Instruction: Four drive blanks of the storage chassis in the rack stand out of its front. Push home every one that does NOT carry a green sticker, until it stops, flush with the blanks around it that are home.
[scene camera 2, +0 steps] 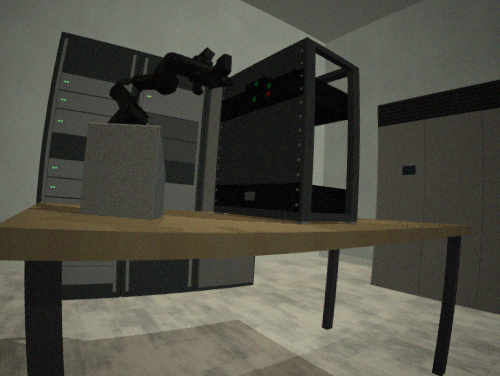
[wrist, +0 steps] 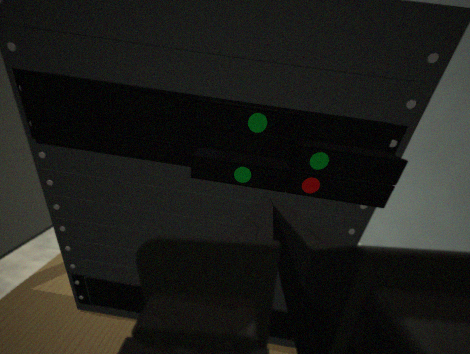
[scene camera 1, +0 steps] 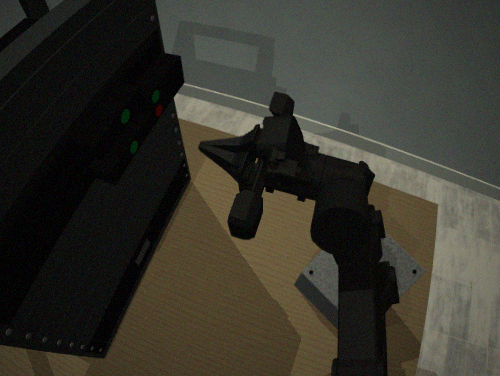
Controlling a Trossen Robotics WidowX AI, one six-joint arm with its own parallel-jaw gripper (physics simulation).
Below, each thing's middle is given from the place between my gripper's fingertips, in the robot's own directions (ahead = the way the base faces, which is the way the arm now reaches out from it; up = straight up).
I see the rack (scene camera 1: 96,186) 280 mm ahead of my hand, 140 mm below it and 60 mm to the left of it.
